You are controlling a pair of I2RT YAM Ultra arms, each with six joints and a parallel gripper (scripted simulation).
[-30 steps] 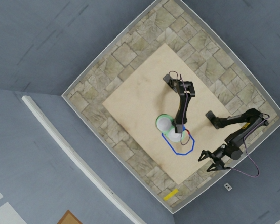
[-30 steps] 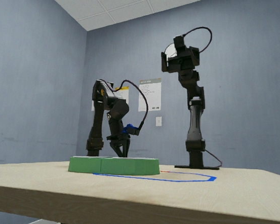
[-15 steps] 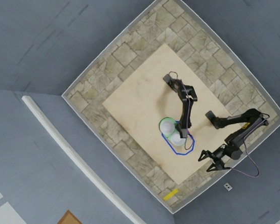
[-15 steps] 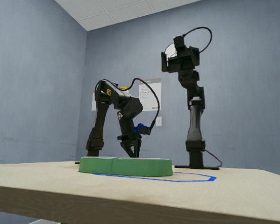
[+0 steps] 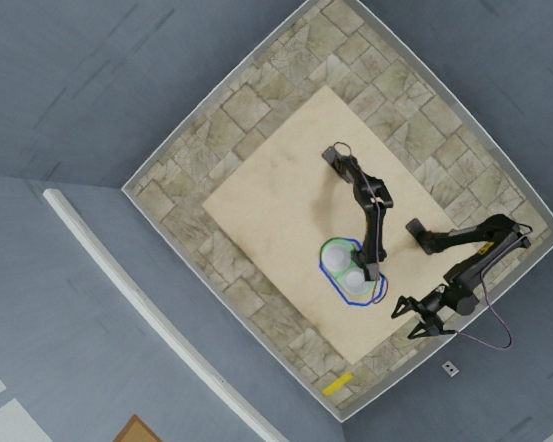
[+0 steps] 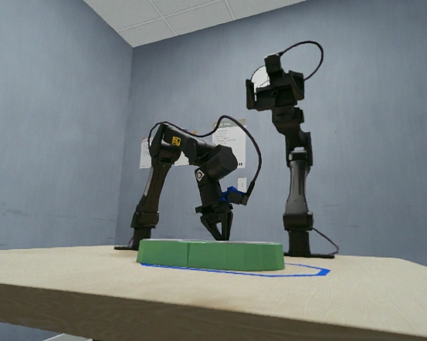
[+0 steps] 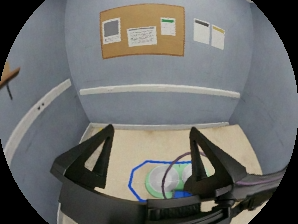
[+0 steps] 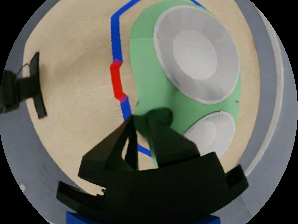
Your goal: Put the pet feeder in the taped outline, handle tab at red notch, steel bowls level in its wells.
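Right now my right hand is 8 cm short of the feeder, 2 cm above it and 1 cm to the left of it.
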